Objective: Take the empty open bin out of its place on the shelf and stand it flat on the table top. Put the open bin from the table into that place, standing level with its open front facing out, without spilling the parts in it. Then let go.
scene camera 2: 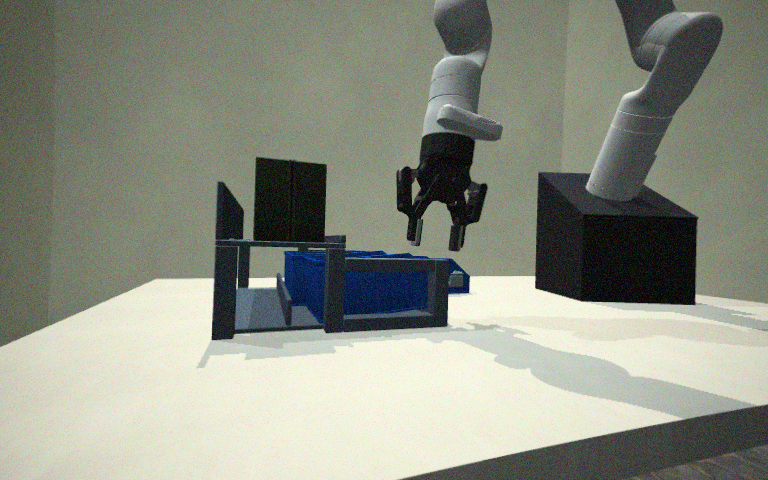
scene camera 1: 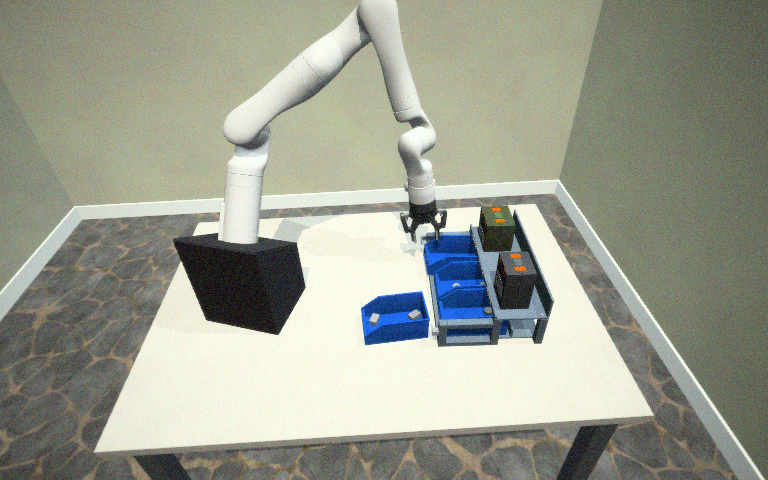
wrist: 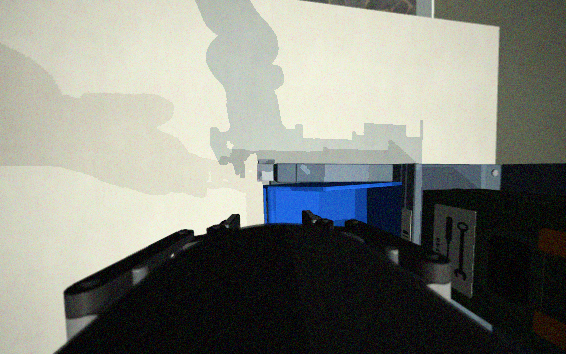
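Pixels of known places: gripper, fingertip midpoint: (scene camera 2: 434,248) (scene camera 1: 425,240) (wrist: 271,222); arm's base at its link origin: (scene camera 2: 608,192) (scene camera 1: 239,240).
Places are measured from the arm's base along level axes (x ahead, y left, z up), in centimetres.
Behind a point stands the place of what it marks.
The empty open blue bin (scene camera 1: 453,247) @[x 57.7, y 22.0, z -19.2 cm] (scene camera 2: 385,293) @[x 56.9, y 22.2, z -19.3 cm] (wrist: 300,204) @[x 53.8, y 18.7, z -21.3 cm] is in the shelf's far-end place in scene view 1. Its front sticks out a little past its neighbour's; whether it sits quite level I cannot tell. My gripper (scene camera 1: 424,237) @[x 48.8, y 18.4, z -13.5 cm] (scene camera 2: 434,243) @[x 48.8, y 18.4, z -13.5 cm] (wrist: 271,222) @[x 48.8, y 18.4, z -13.5 cm] is open and empty, pointing down above the bin's front end, one finger outside the front and one over the inside. The other open blue bin (scene camera 1: 396,332) (scene camera 2: 462,285) stands flat on the table before the shelf's near end, with grey parts inside. The grey shelf (scene camera 1: 495,332) @[x 66.4, y -12.6, z -18.2 cm] (scene camera 2: 335,288) @[x 63.6, y 25.3, z -18.3 cm] (wrist: 419,200) @[x 64.6, y 21.4, z -13.2 cm] stands upright.
Two more blue bins (scene camera 1: 459,278) @[x 59.0, y 10.5, z -21.7 cm] (scene camera 1: 465,307) @[x 60.0, y -0.7, z -22.1 cm] with small parts fill the neighbouring places. A green case (scene camera 1: 496,232) @[x 68.3, y 13.0, z -6.0 cm] (scene camera 2: 289,200) @[x 68.9, y 23.0, z -8.3 cm] and a black case (scene camera 1: 516,285) @[x 70.1, y -9.3, z -4.7 cm] stand on the shelf's upper board. The arm's black base block (scene camera 1: 237,283) @[x 1.5, y -10.3, z -5.4 cm] (scene camera 2: 637,257) @[x 2.1, y 8.9, z -14.3 cm] stands opposite the shelf.
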